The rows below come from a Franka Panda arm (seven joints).
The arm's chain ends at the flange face. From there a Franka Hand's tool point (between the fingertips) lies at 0.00 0.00 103.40 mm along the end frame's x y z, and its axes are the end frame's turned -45 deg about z.
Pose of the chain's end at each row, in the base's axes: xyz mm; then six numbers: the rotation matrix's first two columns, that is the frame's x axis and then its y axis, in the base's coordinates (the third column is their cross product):
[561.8 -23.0 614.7 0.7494 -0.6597 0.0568 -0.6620 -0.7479 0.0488]
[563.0 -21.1 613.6 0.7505 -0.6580 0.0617 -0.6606 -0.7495 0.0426]
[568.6 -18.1 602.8 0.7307 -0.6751 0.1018 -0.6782 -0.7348 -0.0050]
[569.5 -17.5 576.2 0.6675 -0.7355 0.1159 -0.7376 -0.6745 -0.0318]
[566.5 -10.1 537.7 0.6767 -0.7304 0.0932 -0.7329 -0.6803 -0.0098]
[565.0 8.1 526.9 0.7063 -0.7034 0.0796 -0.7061 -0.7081 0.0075]
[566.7 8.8 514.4 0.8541 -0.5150 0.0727 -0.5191 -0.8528 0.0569]
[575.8 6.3 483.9 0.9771 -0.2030 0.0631 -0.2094 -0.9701 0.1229]
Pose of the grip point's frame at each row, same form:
[562.9 -30.7 511.6 0.9980 0.0624 0.0057 0.0618 -0.9953 0.0747]
[564.9 -28.6 510.5 0.9978 0.0647 0.0135 0.0636 -0.9953 0.0738]
[576.7 -24.9 499.9 0.9962 0.0422 0.0755 0.0371 -0.9969 0.0684]
[580.0 -24.1 473.6 0.9936 -0.0431 0.1044 -0.0496 -0.9970 0.0595]
[573.8 -16.5 434.7 0.9967 -0.0354 0.0728 -0.0397 -0.9975 0.0590]
[570.3 1.7 423.8 0.9987 0.0033 0.0510 0.0001 -0.9981 0.0616]
[570.1 -0.1 411.4 0.9710 0.2389 0.0112 0.2369 -0.9672 0.0916]
[579.5 -7.5 381.5 0.8390 0.5424 -0.0423 0.5428 -0.8295 0.1315]

